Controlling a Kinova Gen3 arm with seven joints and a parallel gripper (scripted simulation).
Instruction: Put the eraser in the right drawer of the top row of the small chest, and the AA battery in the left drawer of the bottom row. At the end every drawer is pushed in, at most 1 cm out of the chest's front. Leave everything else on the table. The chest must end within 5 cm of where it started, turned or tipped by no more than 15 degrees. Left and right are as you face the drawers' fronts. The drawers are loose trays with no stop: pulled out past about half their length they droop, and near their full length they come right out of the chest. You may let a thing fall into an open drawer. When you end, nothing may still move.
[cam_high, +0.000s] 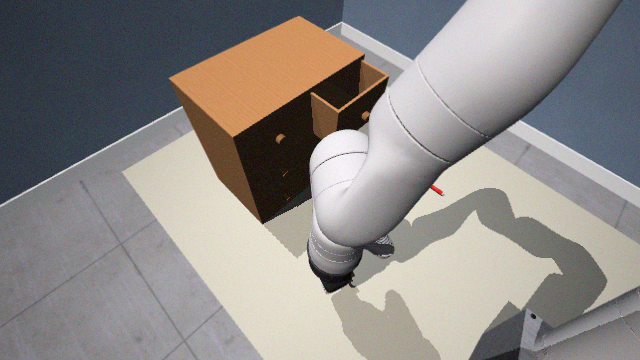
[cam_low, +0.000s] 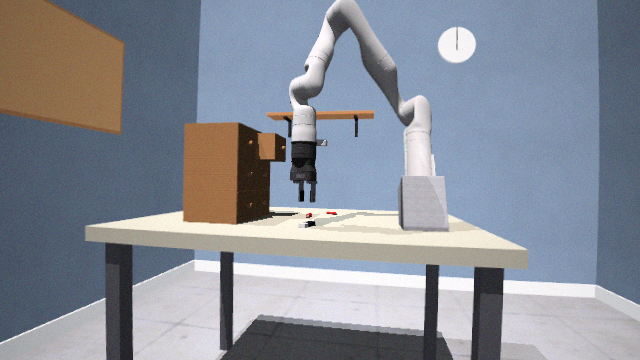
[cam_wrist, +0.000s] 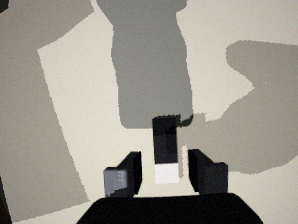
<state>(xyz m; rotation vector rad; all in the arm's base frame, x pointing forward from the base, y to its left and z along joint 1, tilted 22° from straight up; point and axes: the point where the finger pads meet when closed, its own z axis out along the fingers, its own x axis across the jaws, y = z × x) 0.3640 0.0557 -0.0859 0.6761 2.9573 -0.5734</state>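
The black-and-white eraser lies 9 cm below my hand.
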